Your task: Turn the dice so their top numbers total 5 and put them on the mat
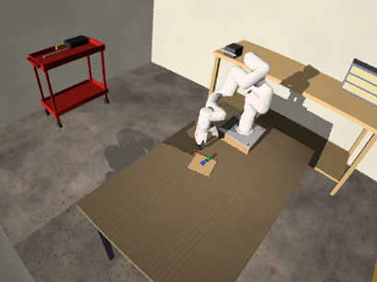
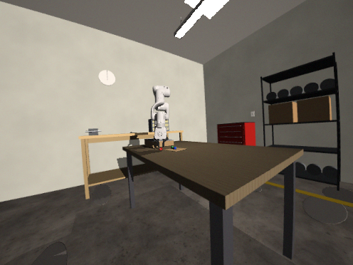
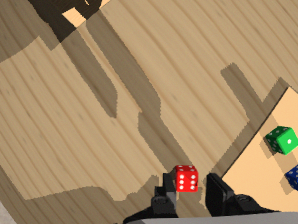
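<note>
The red die lies 40 mm below my hand. Also, from my hand: tan mat 90 mm ahead, 80 mm to the left, 40 mm below; then blue die 90 mm ahead, 80 mm to the left, 30 mm below; then green die 40 mm ahead, 90 mm to the left, 30 mm below.
</note>
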